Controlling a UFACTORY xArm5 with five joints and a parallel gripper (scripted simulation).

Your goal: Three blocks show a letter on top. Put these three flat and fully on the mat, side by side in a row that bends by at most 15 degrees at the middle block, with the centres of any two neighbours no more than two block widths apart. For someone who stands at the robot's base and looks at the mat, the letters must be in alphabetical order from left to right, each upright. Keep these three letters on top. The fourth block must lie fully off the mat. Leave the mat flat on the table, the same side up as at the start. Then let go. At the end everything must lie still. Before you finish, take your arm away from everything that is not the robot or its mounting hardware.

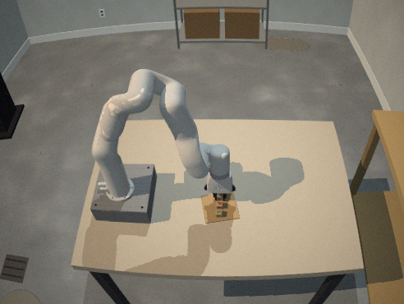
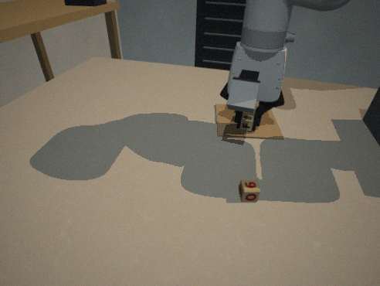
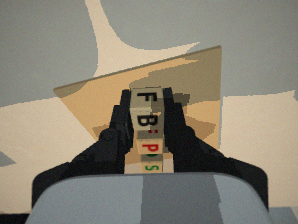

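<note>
The tan mat lies 4 cm to the right of my hand and 3 cm below it. Round my hand: green-marked block 1 cm behind, 8 cm to the right, 1 cm below; then red-marked block 19 cm to the left, 2 cm below.
</note>
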